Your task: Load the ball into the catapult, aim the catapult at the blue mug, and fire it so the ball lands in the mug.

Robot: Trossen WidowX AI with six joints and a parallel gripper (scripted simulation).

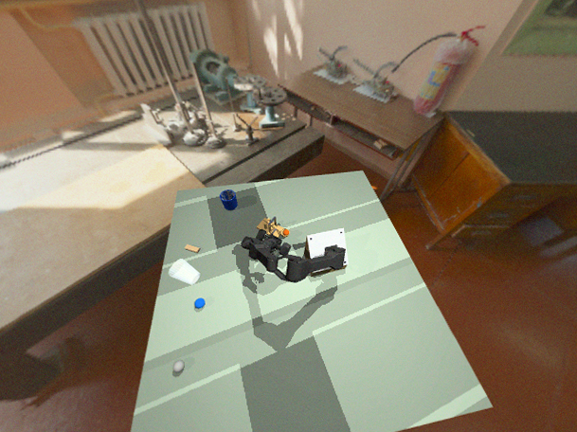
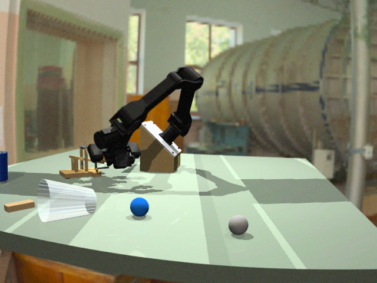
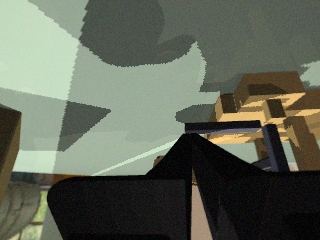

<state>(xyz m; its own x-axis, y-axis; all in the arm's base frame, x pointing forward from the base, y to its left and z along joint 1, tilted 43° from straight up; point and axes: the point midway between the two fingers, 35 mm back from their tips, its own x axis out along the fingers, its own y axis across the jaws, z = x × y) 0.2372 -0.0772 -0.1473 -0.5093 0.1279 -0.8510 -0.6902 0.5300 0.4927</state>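
My gripper tip is 4 cm past the orange ball, 3 cm below it and 2 cm to the left of it. From my gripper tip the other things lie so: blue mug (33 cm to the right, 24 cm ahead, 1 cm below); wooden catapult (6 cm to the right, 2 cm above, 1 cm ahead); small wooden block (47 cm ahead, 7 cm to the right, 3 cm below).
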